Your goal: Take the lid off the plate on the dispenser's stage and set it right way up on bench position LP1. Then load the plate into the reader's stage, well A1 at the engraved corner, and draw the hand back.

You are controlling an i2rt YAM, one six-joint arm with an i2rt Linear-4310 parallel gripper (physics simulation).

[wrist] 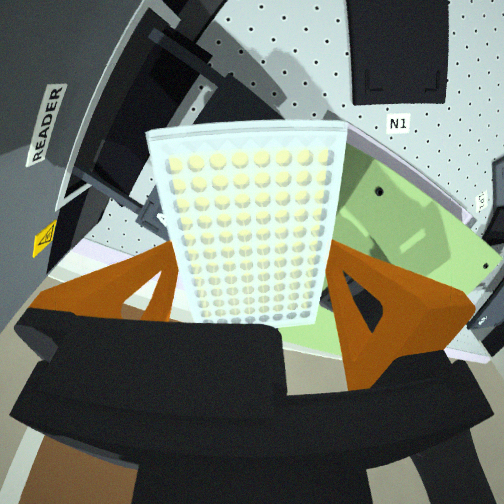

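My gripper [250, 260] is shut on the well plate [248, 222], its two orange fingers pressed against the plate's long sides. The plate is pale and translucent with rows of yellow-filled wells, has no lid on it, and hangs in the air above the bench. The reader [45, 125], a dark grey box with a white "READER" label, stands at the upper left; its open black stage [150, 115] lies just beyond the plate's far left corner. The lid and the dispenser are not in view.
A green mat [400, 235] lies under and right of the plate on the perforated bench. A black nest [397, 50] labelled N1 [398, 123] sits at the top right. A yellow warning sticker [44, 238] marks the reader's side. Dark fixtures crowd the right edge.
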